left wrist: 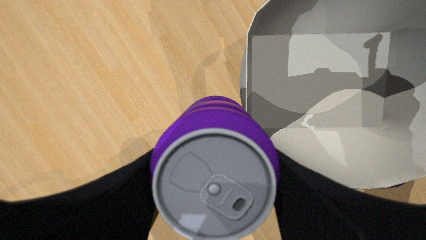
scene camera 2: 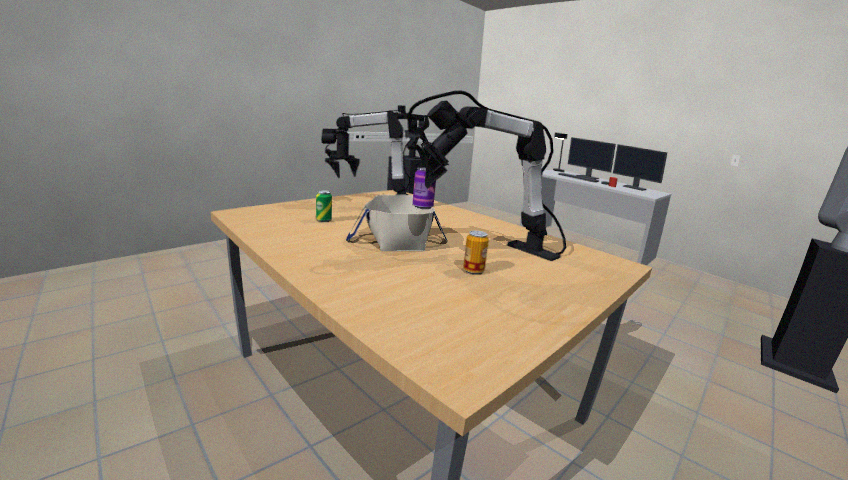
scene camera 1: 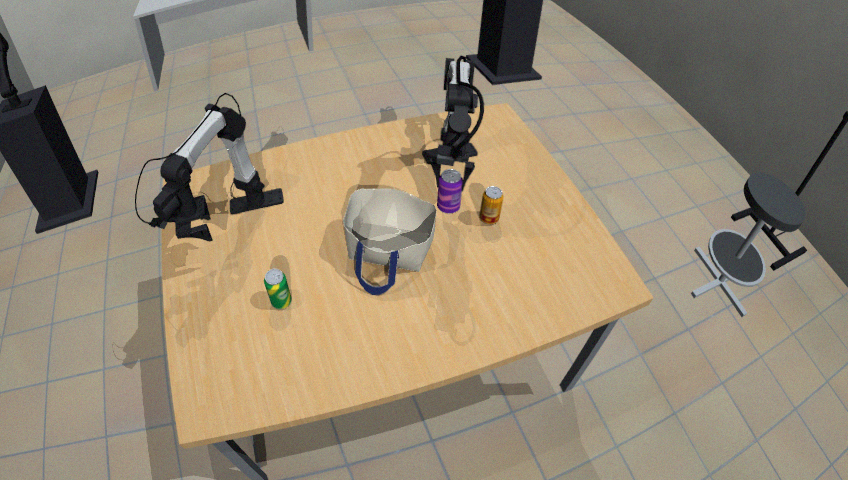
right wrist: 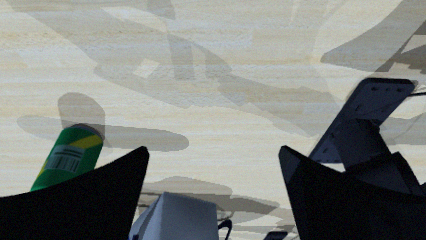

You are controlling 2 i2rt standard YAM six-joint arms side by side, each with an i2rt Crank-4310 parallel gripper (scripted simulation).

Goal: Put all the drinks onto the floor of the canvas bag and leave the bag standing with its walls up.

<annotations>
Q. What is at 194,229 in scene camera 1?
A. The right gripper.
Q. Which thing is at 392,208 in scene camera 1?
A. A canvas bag.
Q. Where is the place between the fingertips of the left gripper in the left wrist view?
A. At 215,148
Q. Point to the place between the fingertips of the right gripper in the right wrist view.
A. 213,149
</annotations>
